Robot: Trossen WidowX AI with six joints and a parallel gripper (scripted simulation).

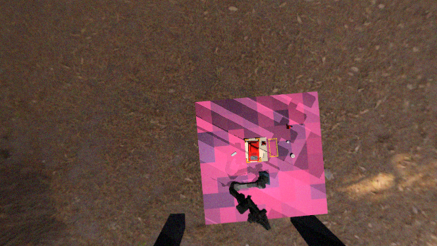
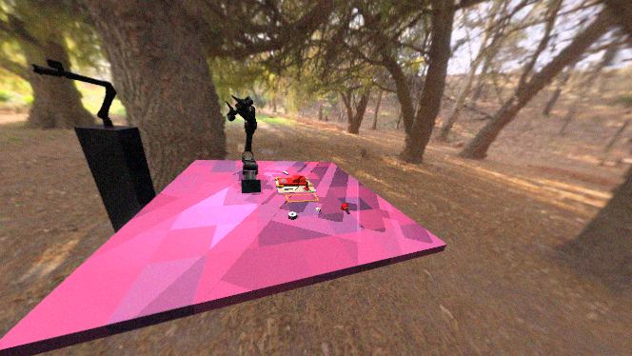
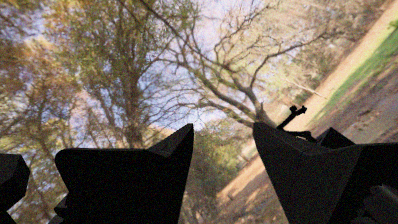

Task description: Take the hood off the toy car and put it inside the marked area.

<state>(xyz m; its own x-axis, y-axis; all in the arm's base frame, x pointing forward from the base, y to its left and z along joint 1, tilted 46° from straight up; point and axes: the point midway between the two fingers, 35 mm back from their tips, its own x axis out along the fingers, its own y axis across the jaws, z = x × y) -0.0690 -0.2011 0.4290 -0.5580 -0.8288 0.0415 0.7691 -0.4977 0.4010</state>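
Now: the red hood 470 mm below my gripper tip, 430 mm ahead of it and 50 mm to the right of it. Also, from my gripper tip: dark ring: 500 mm below, 460 mm to the right, 330 mm ahead.
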